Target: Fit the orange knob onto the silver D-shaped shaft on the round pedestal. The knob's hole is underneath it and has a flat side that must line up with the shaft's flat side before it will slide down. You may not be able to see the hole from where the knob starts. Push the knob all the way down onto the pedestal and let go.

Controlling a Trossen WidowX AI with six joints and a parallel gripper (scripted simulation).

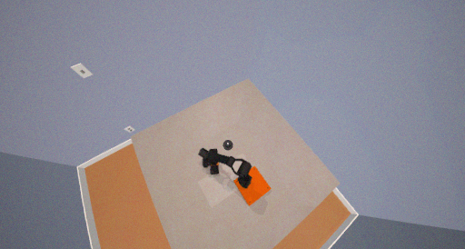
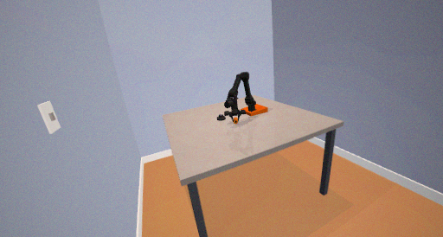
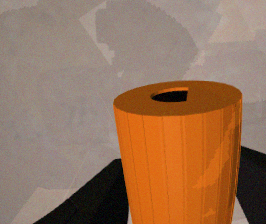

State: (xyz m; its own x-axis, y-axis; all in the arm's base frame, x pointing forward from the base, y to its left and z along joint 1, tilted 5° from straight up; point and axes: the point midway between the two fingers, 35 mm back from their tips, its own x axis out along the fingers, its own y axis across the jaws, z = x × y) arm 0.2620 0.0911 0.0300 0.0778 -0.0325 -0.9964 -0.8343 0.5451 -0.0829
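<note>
Right now the orange knob is 10 mm to the right of my gripper tip, 10 mm behind it and 10 mm above it. The rest, counted from my gripper tip: dark round pedestal: 180 mm to the right, 50 mm ahead, 20 mm above.
</note>
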